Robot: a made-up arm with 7 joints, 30 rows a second.
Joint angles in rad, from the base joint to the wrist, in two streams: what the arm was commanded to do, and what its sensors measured. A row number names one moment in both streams.
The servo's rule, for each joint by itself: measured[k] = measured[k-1] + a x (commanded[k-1-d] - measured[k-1]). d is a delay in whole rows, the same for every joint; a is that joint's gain. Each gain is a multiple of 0.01, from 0.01 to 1. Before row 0 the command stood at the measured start. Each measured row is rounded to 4 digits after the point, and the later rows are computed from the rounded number. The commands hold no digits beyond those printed.
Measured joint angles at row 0: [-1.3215 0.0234 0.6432 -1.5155 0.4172 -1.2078 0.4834]
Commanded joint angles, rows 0 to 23: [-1.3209 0.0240 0.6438 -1.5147 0.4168 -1.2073 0.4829]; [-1.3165 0.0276 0.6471 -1.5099 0.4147 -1.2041 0.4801]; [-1.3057 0.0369 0.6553 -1.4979 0.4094 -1.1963 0.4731]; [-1.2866 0.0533 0.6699 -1.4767 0.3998 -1.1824 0.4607]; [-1.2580 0.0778 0.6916 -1.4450 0.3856 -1.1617 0.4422]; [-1.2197 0.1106 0.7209 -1.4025 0.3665 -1.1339 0.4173]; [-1.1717 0.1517 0.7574 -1.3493 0.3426 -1.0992 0.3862]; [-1.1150 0.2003 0.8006 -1.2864 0.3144 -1.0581 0.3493]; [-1.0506 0.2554 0.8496 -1.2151 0.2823 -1.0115 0.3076]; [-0.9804 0.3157 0.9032 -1.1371 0.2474 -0.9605 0.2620]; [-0.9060 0.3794 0.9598 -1.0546 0.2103 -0.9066 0.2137]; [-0.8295 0.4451 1.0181 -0.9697 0.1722 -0.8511 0.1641]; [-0.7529 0.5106 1.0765 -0.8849 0.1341 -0.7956 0.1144]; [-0.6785 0.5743 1.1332 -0.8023 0.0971 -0.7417 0.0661]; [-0.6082 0.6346 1.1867 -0.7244 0.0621 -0.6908 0.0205]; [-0.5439 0.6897 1.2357 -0.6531 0.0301 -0.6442 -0.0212]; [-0.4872 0.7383 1.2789 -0.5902 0.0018 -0.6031 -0.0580]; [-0.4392 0.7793 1.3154 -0.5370 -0.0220 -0.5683 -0.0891]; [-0.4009 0.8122 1.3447 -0.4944 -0.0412 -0.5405 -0.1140]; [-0.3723 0.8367 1.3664 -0.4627 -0.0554 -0.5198 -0.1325]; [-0.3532 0.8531 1.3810 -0.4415 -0.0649 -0.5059 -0.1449]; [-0.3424 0.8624 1.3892 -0.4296 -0.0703 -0.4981 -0.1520]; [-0.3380 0.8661 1.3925 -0.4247 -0.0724 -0.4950 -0.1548]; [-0.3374 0.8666 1.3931 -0.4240 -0.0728 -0.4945 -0.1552]
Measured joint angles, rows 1 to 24: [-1.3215 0.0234 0.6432 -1.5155 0.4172 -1.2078 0.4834]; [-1.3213 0.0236 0.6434 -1.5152 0.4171 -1.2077 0.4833]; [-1.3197 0.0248 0.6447 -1.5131 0.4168 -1.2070 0.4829]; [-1.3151 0.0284 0.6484 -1.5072 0.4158 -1.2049 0.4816]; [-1.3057 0.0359 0.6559 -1.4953 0.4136 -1.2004 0.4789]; [-1.2900 0.0485 0.6684 -1.4757 0.4097 -1.1927 0.4741]; [-1.2668 0.0671 0.6868 -1.4472 0.4037 -1.1809 0.4667]; [-1.2354 0.0925 0.7115 -1.4090 0.3951 -1.1646 0.4562]; [-1.1957 0.1248 0.7427 -1.3612 0.3838 -1.1433 0.4423]; [-1.1478 0.1640 0.7801 -1.3042 0.3696 -1.1169 0.4248]; [-1.0926 0.2095 0.8232 -1.2390 0.3525 -1.0856 0.4036]; [-1.0310 0.2605 0.8710 -1.1671 0.3326 -1.0498 0.3789]; [-0.9645 0.3159 0.9225 -1.0901 0.3101 -1.0101 0.3510]; [-0.8947 0.3743 0.9764 -1.0101 0.2855 -0.9672 0.3202]; [-0.8234 0.4343 1.0313 -0.9291 0.2591 -0.9221 0.2872]; [-0.7524 0.4944 1.0857 -0.8493 0.2315 -0.8758 0.2525]; [-0.6836 0.5530 1.1382 -0.7728 0.2033 -0.8295 0.2169]; [-0.6188 0.6086 1.1874 -0.7016 0.1751 -0.7842 0.1812]; [-0.5595 0.6598 1.2322 -0.6374 0.1475 -0.7410 0.1461]; [-0.5072 0.7055 1.2716 -0.5816 0.1211 -0.7009 0.1123]; [-0.4627 0.7449 1.3048 -0.5352 0.0964 -0.6647 0.0805]; [-0.4266 0.7774 1.3315 -0.4987 0.0738 -0.6329 0.0512]; [-0.3988 0.8029 1.3517 -0.4718 0.0536 -0.6059 0.0248]; [-0.3787 0.8219 1.3660 -0.4534 0.0360 -0.5837 0.0015]
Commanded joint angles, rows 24 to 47: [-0.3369 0.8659 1.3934 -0.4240 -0.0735 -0.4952 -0.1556]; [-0.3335 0.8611 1.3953 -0.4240 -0.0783 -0.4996 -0.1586]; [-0.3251 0.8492 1.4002 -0.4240 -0.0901 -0.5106 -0.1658]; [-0.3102 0.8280 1.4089 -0.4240 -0.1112 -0.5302 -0.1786]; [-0.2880 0.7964 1.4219 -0.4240 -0.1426 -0.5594 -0.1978]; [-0.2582 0.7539 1.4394 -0.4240 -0.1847 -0.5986 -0.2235]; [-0.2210 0.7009 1.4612 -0.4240 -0.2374 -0.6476 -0.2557]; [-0.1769 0.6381 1.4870 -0.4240 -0.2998 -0.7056 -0.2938]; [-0.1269 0.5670 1.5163 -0.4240 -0.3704 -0.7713 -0.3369]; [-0.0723 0.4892 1.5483 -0.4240 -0.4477 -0.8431 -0.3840]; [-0.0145 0.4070 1.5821 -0.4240 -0.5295 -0.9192 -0.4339]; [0.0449 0.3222 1.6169 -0.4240 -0.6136 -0.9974 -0.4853]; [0.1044 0.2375 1.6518 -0.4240 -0.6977 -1.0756 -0.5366]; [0.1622 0.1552 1.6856 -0.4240 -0.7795 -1.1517 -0.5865]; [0.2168 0.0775 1.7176 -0.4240 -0.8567 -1.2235 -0.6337]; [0.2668 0.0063 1.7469 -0.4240 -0.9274 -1.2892 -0.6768]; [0.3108 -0.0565 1.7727 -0.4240 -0.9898 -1.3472 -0.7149]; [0.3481 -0.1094 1.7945 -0.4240 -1.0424 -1.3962 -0.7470]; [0.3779 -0.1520 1.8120 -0.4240 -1.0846 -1.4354 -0.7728]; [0.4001 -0.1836 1.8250 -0.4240 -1.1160 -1.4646 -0.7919]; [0.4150 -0.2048 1.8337 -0.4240 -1.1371 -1.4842 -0.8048]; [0.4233 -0.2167 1.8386 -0.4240 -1.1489 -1.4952 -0.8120]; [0.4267 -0.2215 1.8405 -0.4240 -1.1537 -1.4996 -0.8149]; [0.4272 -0.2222 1.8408 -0.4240 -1.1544 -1.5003 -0.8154]
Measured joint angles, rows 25 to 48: [-0.3651 0.8353 1.3755 -0.4419 0.0208 -0.5659 -0.0189]; [-0.3558 0.8445 1.3818 -0.4349 0.0076 -0.5518 -0.0367]; [-0.3484 0.8495 1.3865 -0.4306 -0.0044 -0.5414 -0.0525]; [-0.3407 0.8494 1.3913 -0.4280 -0.0164 -0.5352 -0.0672]; [-0.3306 0.8430 1.3975 -0.4264 -0.0297 -0.5342 -0.0817]; [-0.3165 0.8290 1.4060 -0.4255 -0.0455 -0.5392 -0.0968]; [-0.2973 0.8065 1.4177 -0.4249 -0.0650 -0.5511 -0.1133]; [-0.2721 0.7748 1.4329 -0.4245 -0.0891 -0.5704 -0.1318]; [-0.2407 0.7338 1.4518 -0.4243 -0.1186 -0.5974 -0.1529]; [-0.2031 0.6838 1.4744 -0.4242 -0.1539 -0.6322 -0.1768]; [-0.1599 0.6254 1.5003 -0.4241 -0.1950 -0.6744 -0.2037]; [-0.1119 0.5599 1.5289 -0.4241 -0.2418 -0.7234 -0.2336]; [-0.0602 0.4886 1.5597 -0.4241 -0.2939 -0.7782 -0.2663]; [-0.0059 0.4133 1.5919 -0.4241 -0.3504 -0.8377 -0.3014]; [0.0496 0.3359 1.6247 -0.4241 -0.4105 -0.9005 -0.3385]; [0.1048 0.2584 1.6572 -0.4241 -0.4730 -0.9651 -0.3769]; [0.1583 0.1828 1.6886 -0.4241 -0.5366 -1.0299 -0.4159]; [0.2086 0.1110 1.7180 -0.4241 -0.6000 -1.0934 -0.4548]; [0.2546 0.0449 1.7448 -0.4241 -0.6619 -1.1540 -0.4928]; [0.2953 -0.0142 1.7683 -0.4241 -0.7211 -1.2103 -0.5292]; [0.3299 -0.0650 1.7881 -0.4241 -0.7764 -1.2612 -0.5634]; [0.3580 -0.1069 1.8041 -0.4241 -0.8269 -1.3058 -0.5948]; [0.3795 -0.1398 1.8162 -0.4241 -0.8720 -1.3437 -0.6230]; [0.3951 -0.1643 1.8247 -0.4241 -0.9114 -1.3749 -0.6479]
